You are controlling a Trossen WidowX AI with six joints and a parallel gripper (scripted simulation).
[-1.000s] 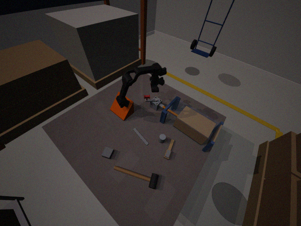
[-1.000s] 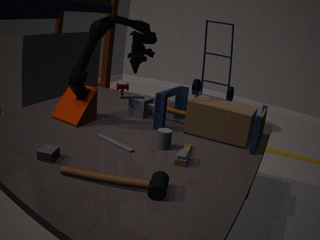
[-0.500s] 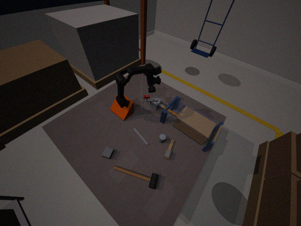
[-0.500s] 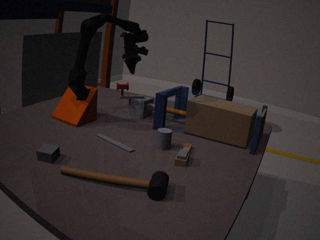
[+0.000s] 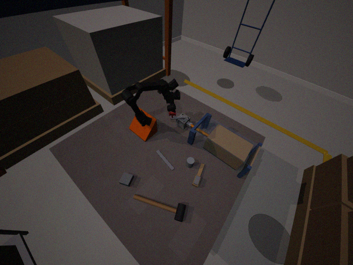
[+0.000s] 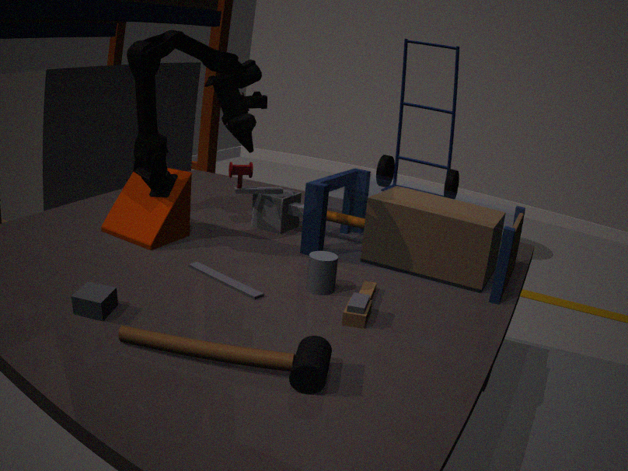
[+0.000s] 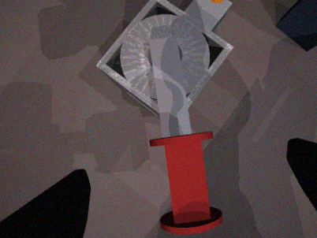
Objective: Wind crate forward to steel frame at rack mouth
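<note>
The red knob is 70 mm below my gripper tip, 10 mm to the right of it and 10 mm behind it. The rest, counted from my gripper tip: flat grey bar: 330 mm to the right, 200 mm below, 140 mm ahead; grey winch: 170 mm below, 50 mm to the left, 50 mm ahead; small wooden tool: 410 mm ahead, 300 mm to the right, 180 mm below.
</note>
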